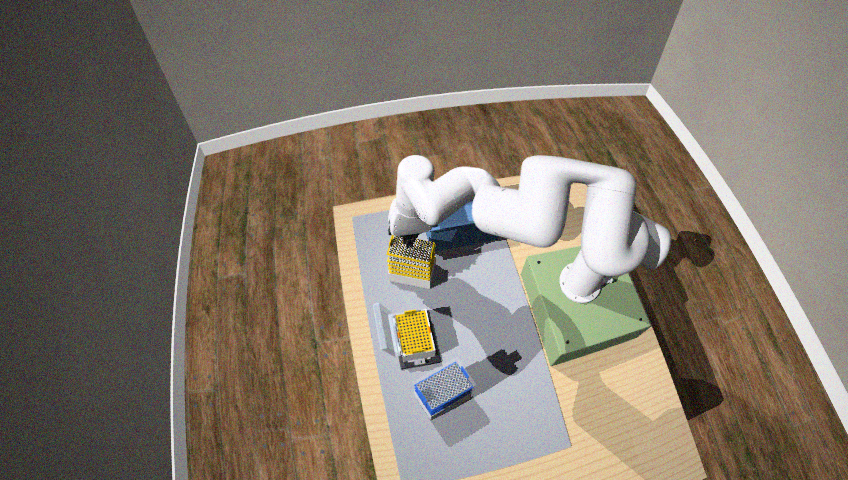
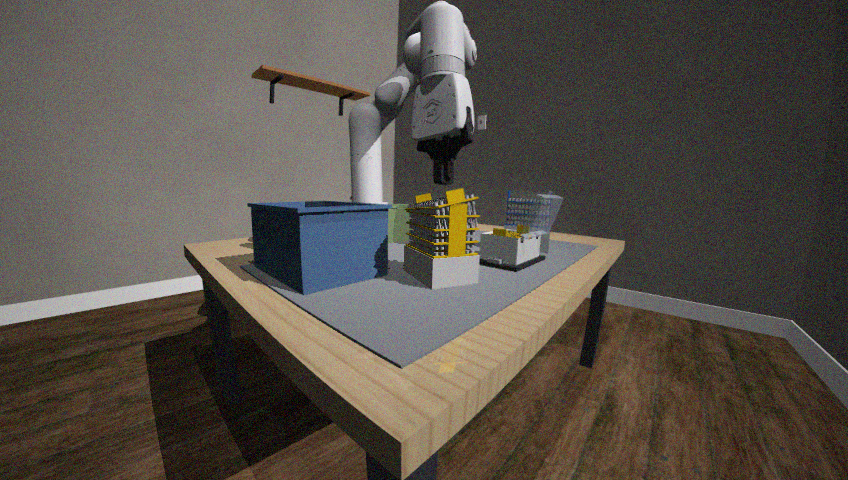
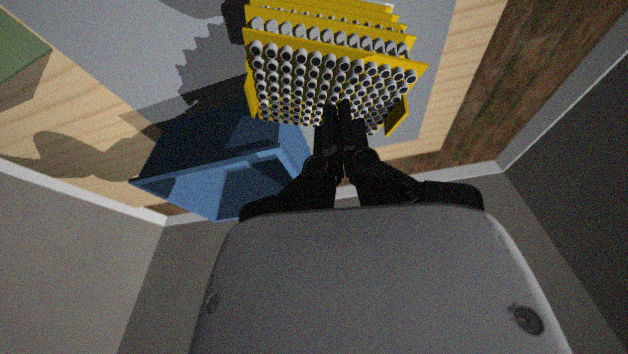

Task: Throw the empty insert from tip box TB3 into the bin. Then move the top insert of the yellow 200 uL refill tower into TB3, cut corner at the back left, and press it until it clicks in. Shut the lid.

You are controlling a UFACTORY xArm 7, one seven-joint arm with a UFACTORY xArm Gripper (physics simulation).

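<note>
The yellow refill tower (image 1: pixel 411 264) (image 2: pixel 457 231) (image 3: pixel 330 37) is a stack of several yellow inserts with tips on a white base. Its top insert (image 2: pixel 455 199) (image 3: pixel 330 75) is full of tips and looks tilted against those below. My gripper (image 1: pixel 409 242) (image 2: pixel 443 181) (image 3: pixel 339 119) is shut and empty, a little above the top insert. Tip box TB3 (image 1: pixel 422 359) (image 2: pixel 505 248) is white, with a yellow insert (image 1: pixel 414 331) without tips in it. Its clear lid (image 1: pixel 380 327) (image 2: pixel 553 208) stands open. The bin (image 1: pixel 453 228) (image 2: pixel 342 246) (image 3: pixel 200 192) is blue; its contents are hidden. The cut corner cannot be made out.
A blue refill tower (image 1: pixel 444 389) stands beyond TB3 from the yellow tower. The bin is close beside the yellow tower. The arm stands on a green base block (image 1: pixel 618 309) (image 3: pixel 20 45). A grey mat (image 1: pixel 493 422) (image 2: pixel 380 321) lies on the wooden table. A shelf (image 2: pixel 315 83) hangs behind.
</note>
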